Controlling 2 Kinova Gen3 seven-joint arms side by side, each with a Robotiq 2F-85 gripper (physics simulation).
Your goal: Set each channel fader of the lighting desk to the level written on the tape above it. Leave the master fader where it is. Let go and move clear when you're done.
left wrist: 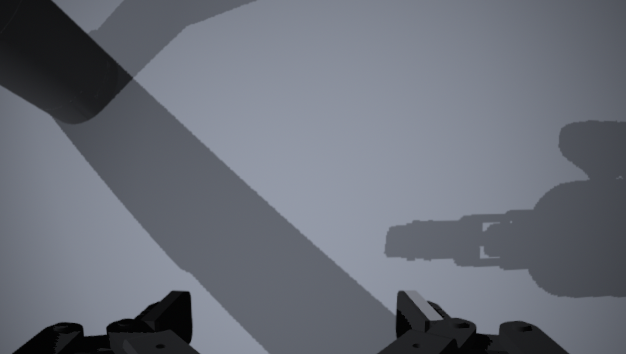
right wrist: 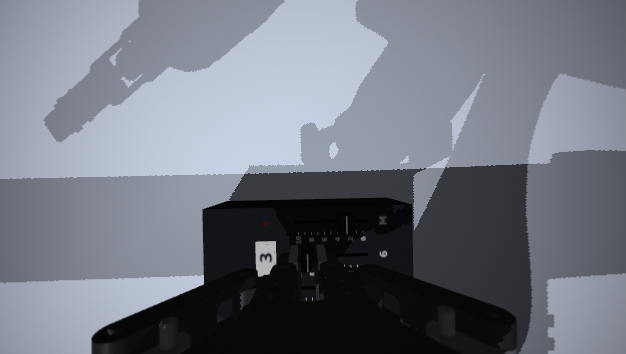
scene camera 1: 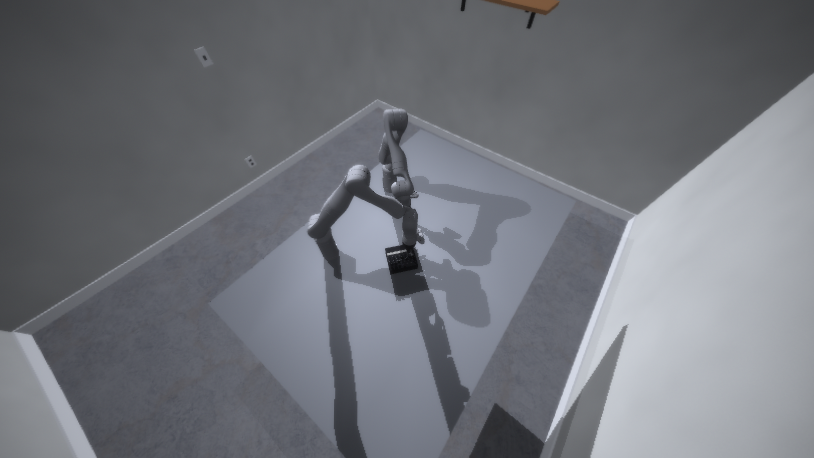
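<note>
The black lighting desk lies under the right arm. In the right wrist view, the master fader stands between 2 and 4 on its scale. The white tape shows a 3 in line with channel 6. The channel 6 fader knob is near the high end of its slot, about 8 to 9. My right gripper is shut on this knob, with a finger on each side. The other channel faders are hidden by the gripper. My left gripper is open and empty, away from the desk.
A pale mat lies under both arms and the desk, with broad arm shadows across it. A dark arm part shows at the upper left of the left wrist view. Walls surround the floor, and an orange bench shows at the top.
</note>
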